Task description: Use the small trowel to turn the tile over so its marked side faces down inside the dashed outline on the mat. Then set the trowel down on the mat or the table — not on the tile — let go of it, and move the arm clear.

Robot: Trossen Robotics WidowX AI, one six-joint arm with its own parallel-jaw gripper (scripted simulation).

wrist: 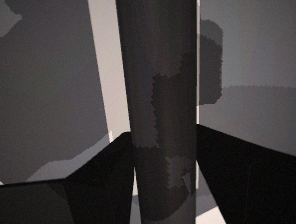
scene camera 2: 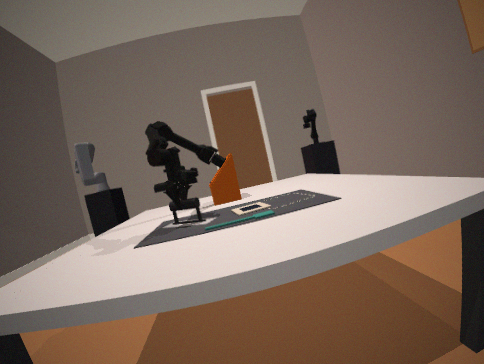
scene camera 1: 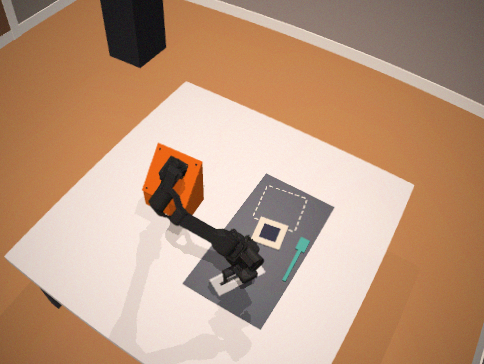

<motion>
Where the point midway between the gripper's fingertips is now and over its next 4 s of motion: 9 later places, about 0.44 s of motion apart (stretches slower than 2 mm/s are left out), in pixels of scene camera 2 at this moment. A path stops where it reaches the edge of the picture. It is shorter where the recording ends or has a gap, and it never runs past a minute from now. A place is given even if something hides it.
My gripper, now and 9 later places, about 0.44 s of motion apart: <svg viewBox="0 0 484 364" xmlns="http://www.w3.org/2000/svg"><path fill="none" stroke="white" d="M182 206L182 202L181 195L182 198L184 204L184 206L182 194L181 192L179 196L179 198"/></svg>
</motion>
